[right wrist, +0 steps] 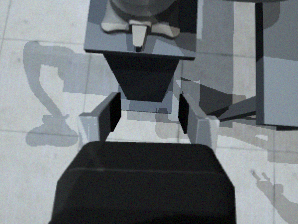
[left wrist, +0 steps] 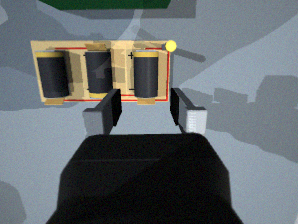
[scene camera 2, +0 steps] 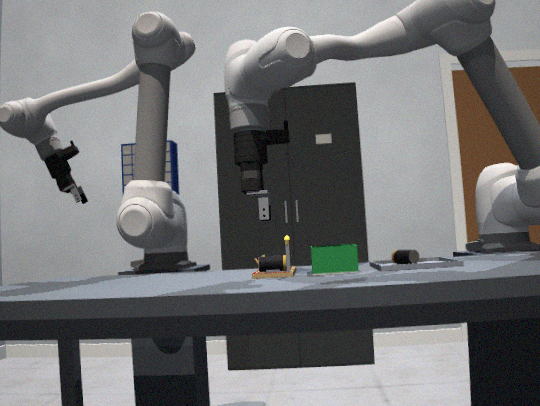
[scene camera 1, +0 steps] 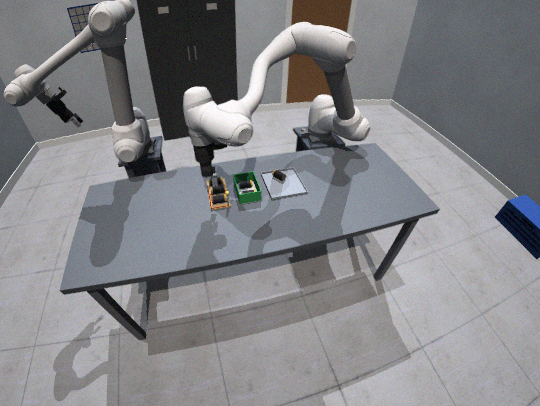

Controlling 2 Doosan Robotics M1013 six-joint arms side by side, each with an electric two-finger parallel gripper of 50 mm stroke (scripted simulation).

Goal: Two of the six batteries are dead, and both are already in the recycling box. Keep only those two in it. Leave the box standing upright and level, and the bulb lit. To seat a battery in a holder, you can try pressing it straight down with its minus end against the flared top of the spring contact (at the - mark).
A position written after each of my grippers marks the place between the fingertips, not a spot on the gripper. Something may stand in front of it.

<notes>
In view: my left gripper (left wrist: 145, 100), my right gripper (scene camera 2: 82, 201), a green recycling box (scene camera 2: 329, 259) and a shallow tray (scene camera 1: 292, 185).
My right gripper shows as well in the right wrist view (right wrist: 149, 105). The right wrist view misses the green recycling box: it is out of frame. The right wrist view misses the shallow tray: it is out of frame.
</notes>
